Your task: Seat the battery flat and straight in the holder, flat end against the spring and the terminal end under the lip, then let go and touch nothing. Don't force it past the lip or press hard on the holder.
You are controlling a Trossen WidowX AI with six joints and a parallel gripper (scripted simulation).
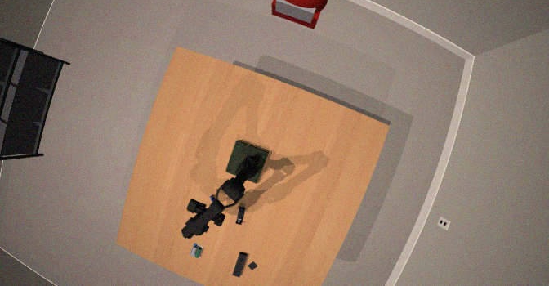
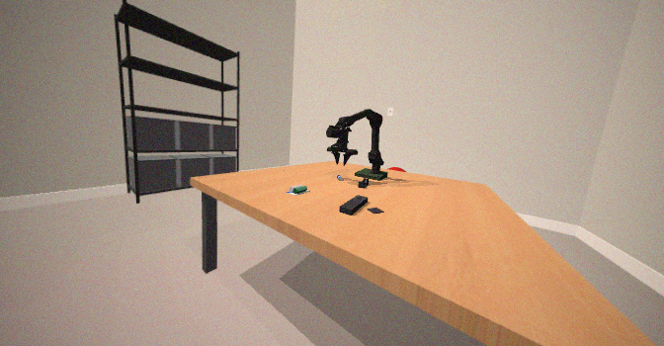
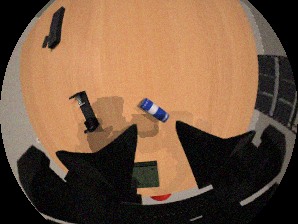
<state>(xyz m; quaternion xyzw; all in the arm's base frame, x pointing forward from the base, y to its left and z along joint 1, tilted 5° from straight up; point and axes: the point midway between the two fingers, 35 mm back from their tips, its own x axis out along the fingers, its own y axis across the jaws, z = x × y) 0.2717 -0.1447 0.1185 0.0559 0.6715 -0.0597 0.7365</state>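
Right now the blue battery is 1 cm behind my gripper tip and 8 cm below it. From my gripper tip the other things lie so: long black block (34 cm ahead, 23 cm to the left, 8 cm below); then black square plate (33 cm ahead, 30 cm to the left, 9 cm below).
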